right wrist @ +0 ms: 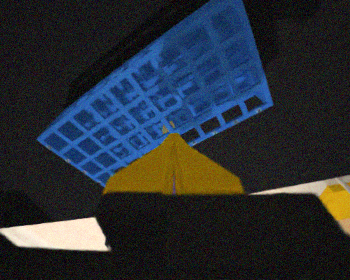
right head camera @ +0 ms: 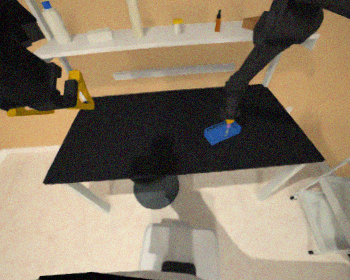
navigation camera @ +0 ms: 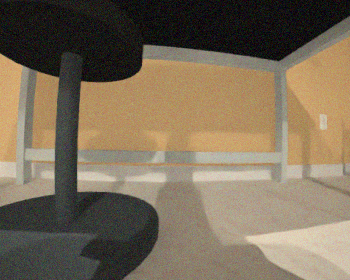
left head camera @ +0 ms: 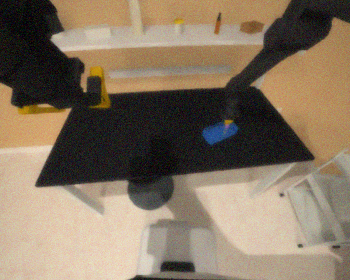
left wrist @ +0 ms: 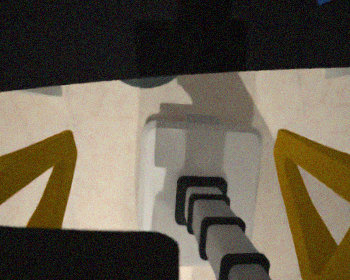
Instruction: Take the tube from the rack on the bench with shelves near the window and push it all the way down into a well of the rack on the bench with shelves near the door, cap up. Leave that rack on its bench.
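Places are measured from the left arm's base along level axes (x ahead, y left, z up), in metres.
Where they show: left gripper, between the fingertips: (right head camera: pixel 73 108) (left head camera: pixel 86 106) (left wrist: pixel 175 141); right gripper, between the fingertips: (right wrist: pixel 174 140) (right head camera: pixel 227 125) (left head camera: pixel 225 126).
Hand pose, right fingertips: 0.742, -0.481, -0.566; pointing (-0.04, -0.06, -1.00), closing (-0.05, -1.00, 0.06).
Each offset is from my right fingertips to the top centre of the thing, as dx, dy, dz. "spot": to the spot under its first point. Level surfaces: height alone.
A blue rack {+0.002, +0.020, -0.025} (left head camera: pixel 212 135) (right head camera: pixel 214 136) (right wrist: pixel 161 54) lies on the black bench top {dz -0.082} (left head camera: pixel 115 120) (right head camera: pixel 120 120). A tube {-0.027, +0.004, +0.038} (left head camera: pixel 226 129) (right head camera: pixel 228 127) with a purple cap stands in it, close under my right fingers. In the right wrist view a sliver of the purple cap {spot: -0.020, +0.002, +0.031} (right wrist: pixel 174 190) shows in the slit between the fingers, which hide most of the tube. My right gripper (left head camera: pixel 228 122) (right head camera: pixel 230 121) (right wrist: pixel 174 140) is shut with its fingertips together, at the rack's far edge. My left gripper (left wrist: pixel 175 141) is open and empty, high at the left. A second rack does not show.
A white shelf {dz +0.375} (left head camera: pixel 150 40) (right head camera: pixel 150 42) behind the bench bears a yellow-capped jar {spot: +0.302, +0.292, +0.412} (left head camera: pixel 178 26), an orange bottle {spot: +0.328, +0.089, +0.419} (left head camera: pixel 217 24), and a brown block {spot: +0.353, -0.102, +0.411} (left head camera: pixel 251 26). A dark round stool (left head camera: pixel 150 192) (navigation camera: pixel 67 135) stands at the bench front. A pale framed cart (left head camera: pixel 312 182) is at the right.
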